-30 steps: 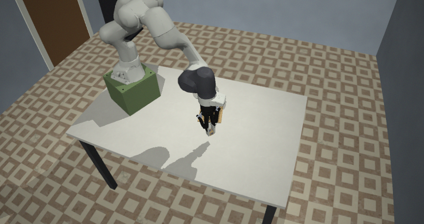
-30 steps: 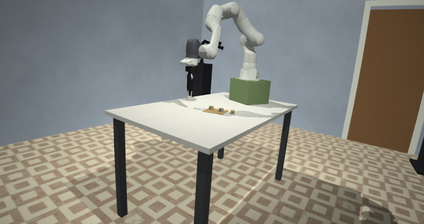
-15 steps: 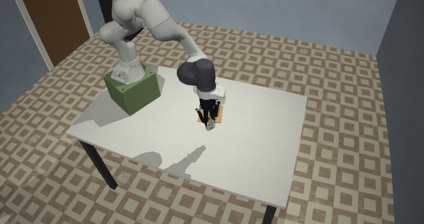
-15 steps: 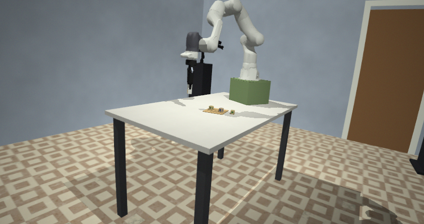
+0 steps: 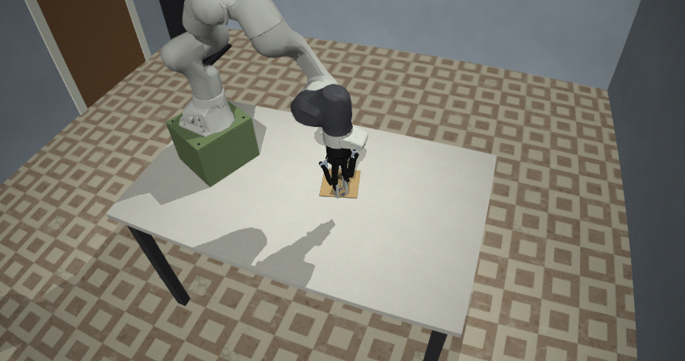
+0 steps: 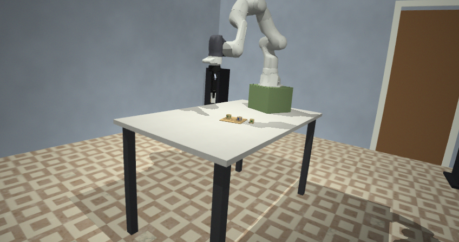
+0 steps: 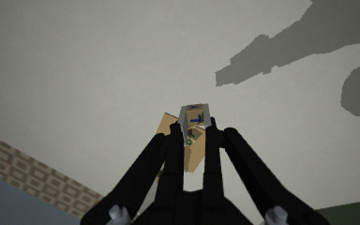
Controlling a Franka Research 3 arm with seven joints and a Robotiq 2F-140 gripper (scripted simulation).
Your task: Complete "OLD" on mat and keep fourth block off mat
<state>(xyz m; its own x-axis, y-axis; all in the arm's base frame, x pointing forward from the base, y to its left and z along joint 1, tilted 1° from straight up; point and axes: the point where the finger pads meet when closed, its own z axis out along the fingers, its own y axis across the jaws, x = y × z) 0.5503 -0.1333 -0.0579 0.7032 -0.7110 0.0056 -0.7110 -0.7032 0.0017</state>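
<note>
The tan mat lies 50 mm behind my hand, 130 mm to the left of it and 130 mm below it.
</note>
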